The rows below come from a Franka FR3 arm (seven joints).
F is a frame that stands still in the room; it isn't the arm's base.
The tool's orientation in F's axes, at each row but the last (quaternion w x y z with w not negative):
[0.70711 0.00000 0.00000 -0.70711]
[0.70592 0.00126 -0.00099 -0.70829]
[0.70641 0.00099 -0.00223 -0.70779]
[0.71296 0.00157 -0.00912 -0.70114]
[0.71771 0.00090 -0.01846 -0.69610]
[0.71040 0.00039 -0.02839 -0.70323]
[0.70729 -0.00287 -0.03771 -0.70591]
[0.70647 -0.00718 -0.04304 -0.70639]
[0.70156 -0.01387 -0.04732 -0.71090]
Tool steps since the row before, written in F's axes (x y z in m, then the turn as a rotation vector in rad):
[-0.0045 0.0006 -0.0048 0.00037 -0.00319 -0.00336]
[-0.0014 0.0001 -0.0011 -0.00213 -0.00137 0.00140]
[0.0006 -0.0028 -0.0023 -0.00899 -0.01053 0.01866]
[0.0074 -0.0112 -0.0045 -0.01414 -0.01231 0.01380]
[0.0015 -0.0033 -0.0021 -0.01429 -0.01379 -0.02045]
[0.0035 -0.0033 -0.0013 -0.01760 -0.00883 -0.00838]
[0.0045 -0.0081 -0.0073 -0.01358 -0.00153 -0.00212]
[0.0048 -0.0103 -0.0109 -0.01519 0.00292 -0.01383]
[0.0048 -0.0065 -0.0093 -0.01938 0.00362 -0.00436]
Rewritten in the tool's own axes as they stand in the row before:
[-0.0006 -0.0045 -0.0048 0.00319 0.00037 -0.00336]
[-0.0001 -0.0014 -0.0011 0.00138 -0.00212 0.00141]
[0.0028 0.0006 -0.0023 0.01058 -0.00888 0.01868]
[0.0113 0.0071 -0.0047 0.01222 -0.01414 0.01388]
[0.0033 0.0013 -0.0022 0.01283 -0.01526 -0.02038]
[0.0033 0.0034 -0.0016 0.00832 -0.01802 -0.00799]
[0.0077 0.0041 -0.0080 0.00140 -0.01367 -0.00153]
[0.0095 0.0042 -0.0118 -0.00387 -0.01587 -0.01280]
[0.0056 0.0044 -0.0100 -0.00369 -0.01961 -0.00312]

